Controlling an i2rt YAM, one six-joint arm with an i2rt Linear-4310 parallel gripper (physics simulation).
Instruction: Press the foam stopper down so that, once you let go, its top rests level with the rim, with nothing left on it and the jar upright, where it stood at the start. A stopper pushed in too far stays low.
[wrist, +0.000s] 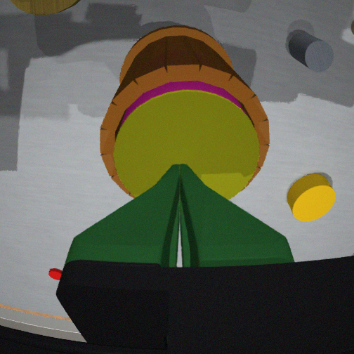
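The orange-brown jar (182, 73) shows in the upper middle of the wrist view, its faceted rim towards the camera and its body and wider foot beyond. The foam stopper (187, 132) sits in its mouth, with a round olive-yellow top and a magenta side. A magenta strip shows along the far edge, and the top seems to stand a little above the rim. My gripper (179, 176) is shut and empty, its green fingertips over the lower middle of the stopper's top. Whether they touch it I cannot tell. The fingers hide the near part of the rim.
A yellow disc (313, 201) lies right of the jar. A grey cylinder (318, 54) is at the upper right. A small red piece (54, 274) lies at the lower left, partly behind the gripper. Part of an olive round object (45, 6) shows at the top left.
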